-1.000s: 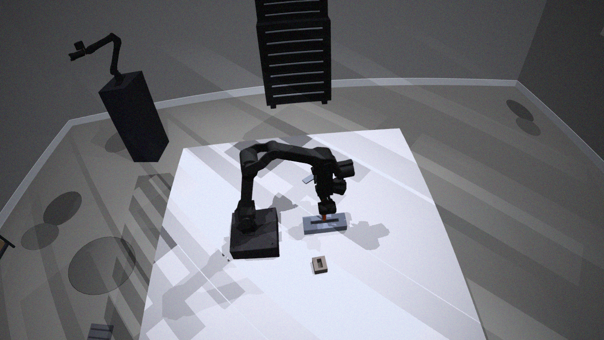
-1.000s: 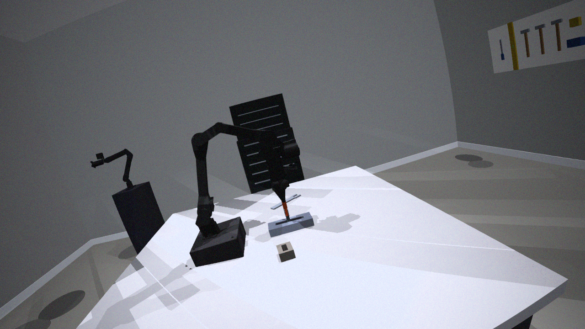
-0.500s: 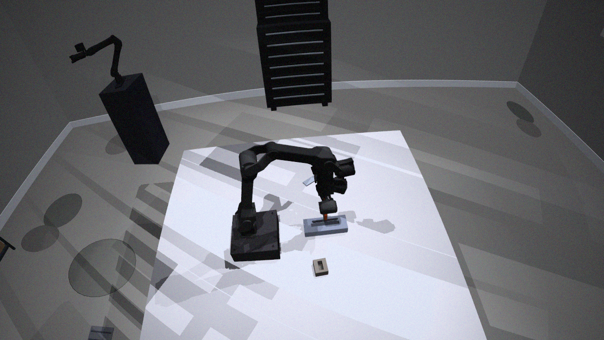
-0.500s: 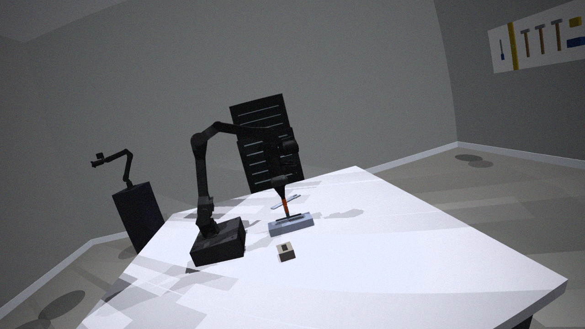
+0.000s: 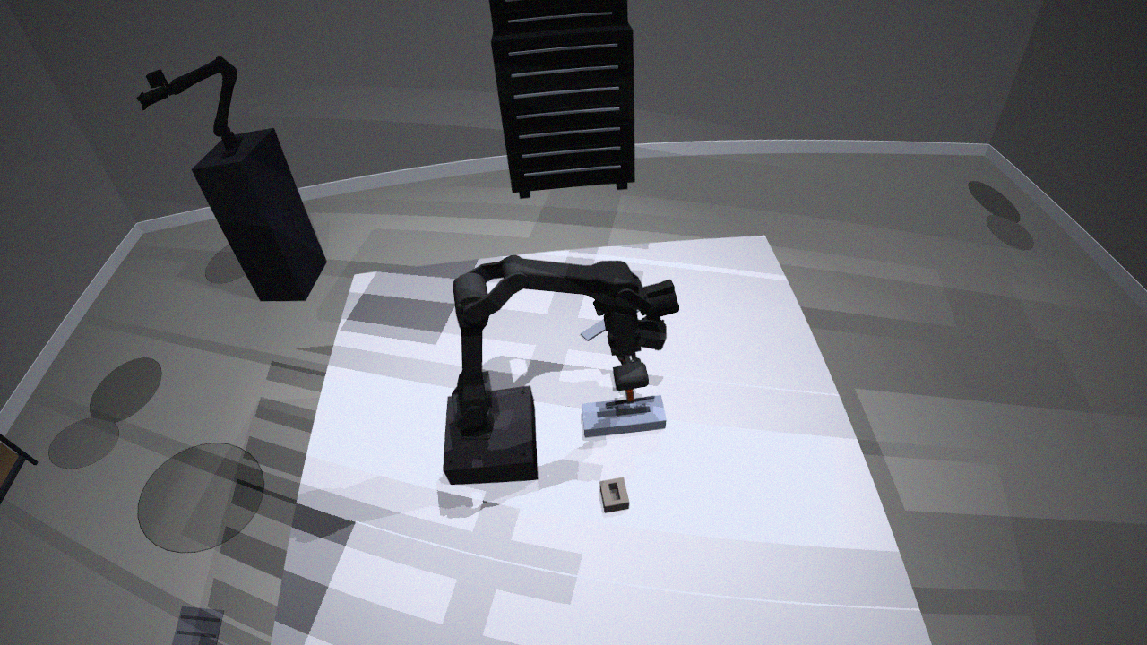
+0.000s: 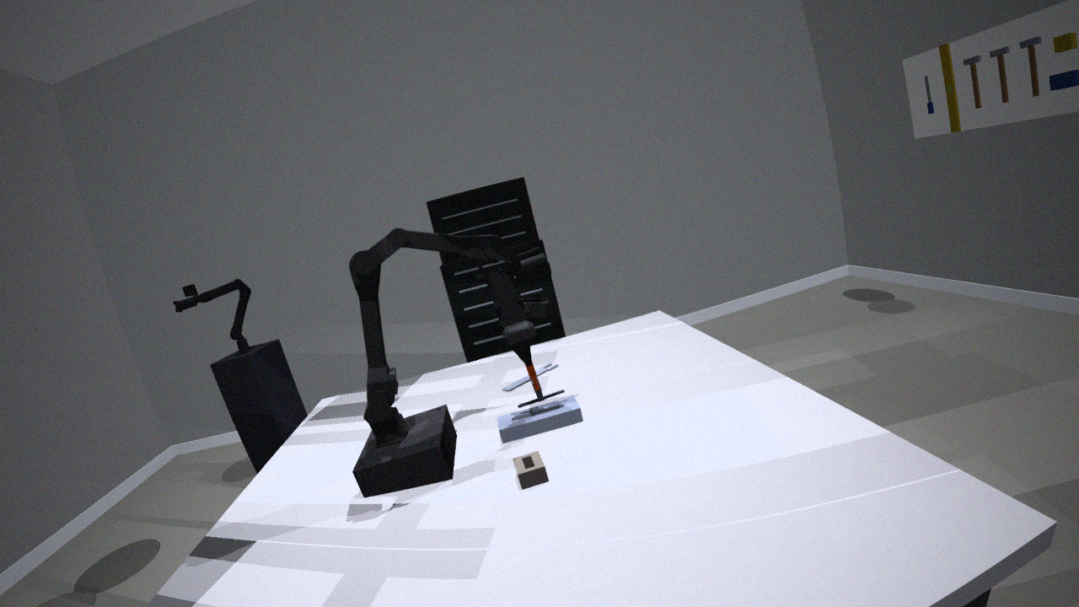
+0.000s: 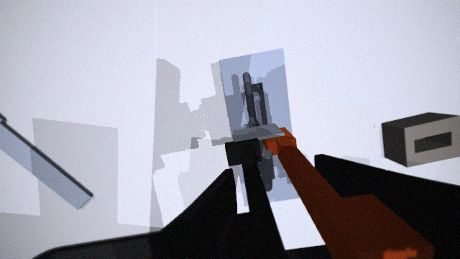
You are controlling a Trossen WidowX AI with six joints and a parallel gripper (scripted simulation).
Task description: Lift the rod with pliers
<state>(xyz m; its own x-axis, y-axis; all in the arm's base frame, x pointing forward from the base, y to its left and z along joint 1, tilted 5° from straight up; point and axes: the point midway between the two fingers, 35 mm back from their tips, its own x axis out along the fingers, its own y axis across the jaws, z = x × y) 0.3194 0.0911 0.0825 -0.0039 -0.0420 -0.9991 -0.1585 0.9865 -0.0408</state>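
Right now my gripper tip is 13 cm above the channel block, 1 cm to the left of it and 1 cm past it. The rest, counted from my gripper tip: thin grey plate 32 cm to the left, 15 cm below, 2 cm behind; then tan holster 21 cm to the right, 14 cm below, 2 cm behind.
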